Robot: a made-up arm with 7 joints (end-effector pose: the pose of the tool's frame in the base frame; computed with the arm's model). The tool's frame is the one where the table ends.
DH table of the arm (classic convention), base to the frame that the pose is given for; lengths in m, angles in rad. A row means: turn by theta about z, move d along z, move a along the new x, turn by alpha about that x. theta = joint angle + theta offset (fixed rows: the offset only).
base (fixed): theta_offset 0, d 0, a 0, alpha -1.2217
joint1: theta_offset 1.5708, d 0, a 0, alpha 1.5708
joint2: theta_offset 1.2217, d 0, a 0, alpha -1.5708
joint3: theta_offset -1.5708, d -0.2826, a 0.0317, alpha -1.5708
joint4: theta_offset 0, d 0, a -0.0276, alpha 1.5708
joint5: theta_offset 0, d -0.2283, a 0, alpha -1.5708
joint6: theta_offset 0, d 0, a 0, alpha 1.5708
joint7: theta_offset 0, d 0, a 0, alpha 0
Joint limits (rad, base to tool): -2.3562..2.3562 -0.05..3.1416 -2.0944..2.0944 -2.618..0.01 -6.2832..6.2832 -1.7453..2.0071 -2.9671..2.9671
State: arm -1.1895 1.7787 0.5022 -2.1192 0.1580 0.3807 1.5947
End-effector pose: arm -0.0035 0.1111 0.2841 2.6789 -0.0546 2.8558
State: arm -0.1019 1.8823 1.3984 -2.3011 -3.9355 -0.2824 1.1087
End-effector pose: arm 0.0161 0.0762 0.2553 -2.8726 -0.8100 1.0180
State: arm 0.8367 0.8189 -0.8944 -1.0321 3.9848 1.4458 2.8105
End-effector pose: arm -0.2467 0.1783 -0.3636 0.7041 -1.1306 -0.7681
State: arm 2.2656 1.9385 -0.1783 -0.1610 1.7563 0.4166 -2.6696
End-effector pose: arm -0.0241 0.4926 0.1447 -2.0390 -0.0508 -2.6368
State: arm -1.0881 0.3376 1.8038 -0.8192 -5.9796 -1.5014 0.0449
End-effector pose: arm 0.3887 0.2450 -0.1775 -1.6883 -0.1668 -2.2227
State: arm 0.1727 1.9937 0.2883 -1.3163 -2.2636 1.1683 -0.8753
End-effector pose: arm 0.2487 0.3201 0.1748 -2.3101 -0.7291 1.0738
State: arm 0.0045 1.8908 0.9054 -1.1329 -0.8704 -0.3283 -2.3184
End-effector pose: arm 0.1407 0.3280 0.2959 -2.2566 -0.1592 1.7222
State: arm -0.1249 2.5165 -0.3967 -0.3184 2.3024 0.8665 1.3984
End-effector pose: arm 0.0379 0.3191 0.4010 -1.5303 -0.0547 2.6610
